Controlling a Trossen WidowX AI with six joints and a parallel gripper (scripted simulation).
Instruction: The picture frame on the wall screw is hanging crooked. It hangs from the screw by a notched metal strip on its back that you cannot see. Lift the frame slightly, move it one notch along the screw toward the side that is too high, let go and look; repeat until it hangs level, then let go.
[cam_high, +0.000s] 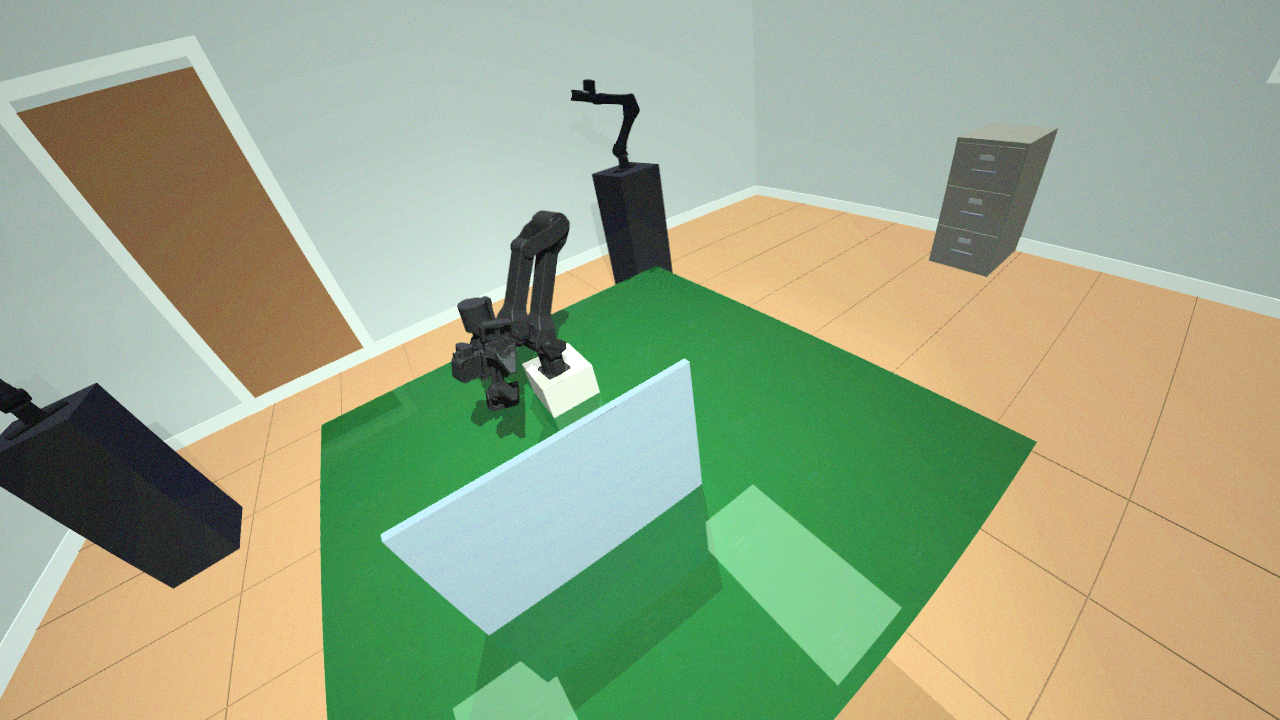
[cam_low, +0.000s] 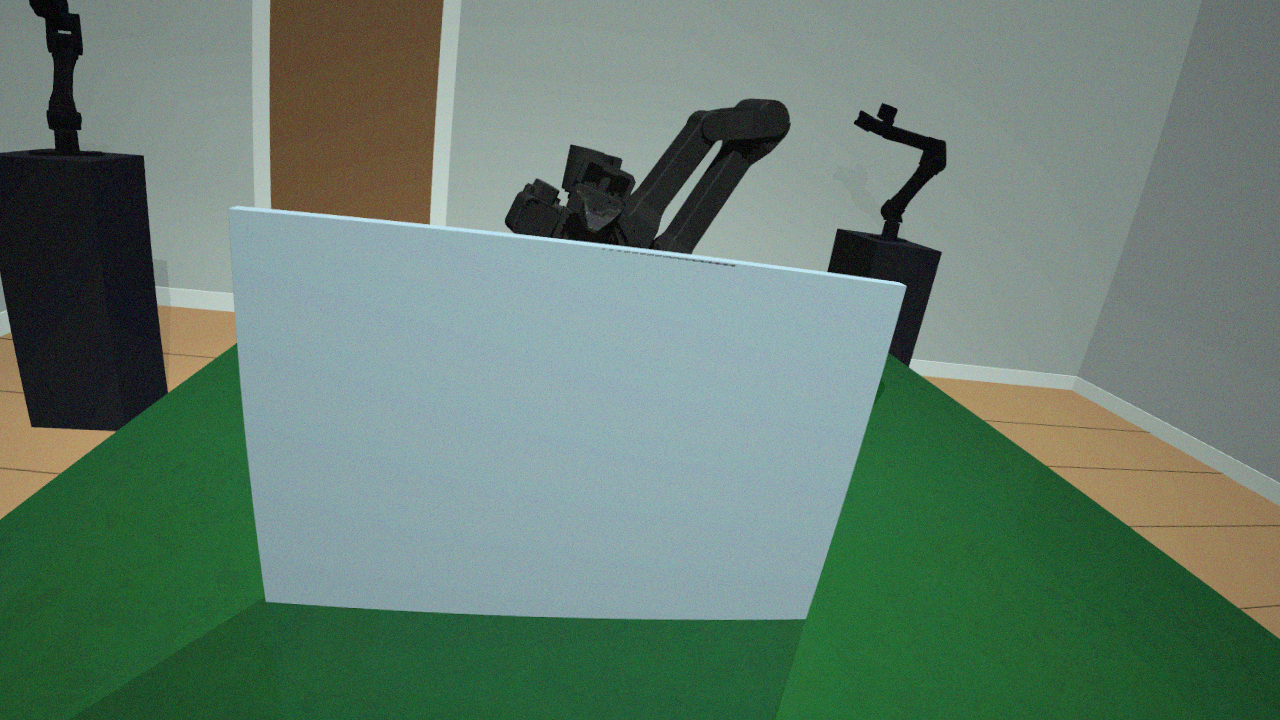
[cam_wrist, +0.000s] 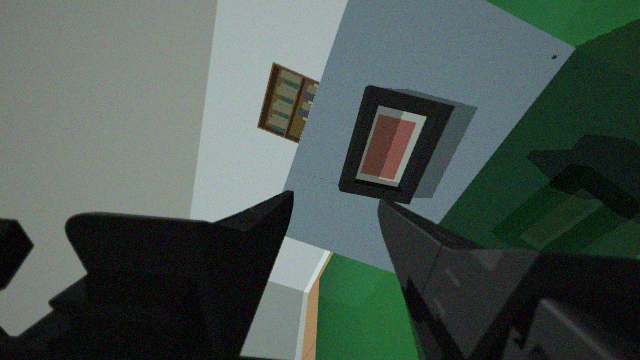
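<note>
My gripper tip is 20 cm short of the picture frame, 9 cm above it and 4 cm to the left of it. Round my gripper tip: wall panel: 21 cm ahead, 11 cm below, 3 cm to the right.
</note>
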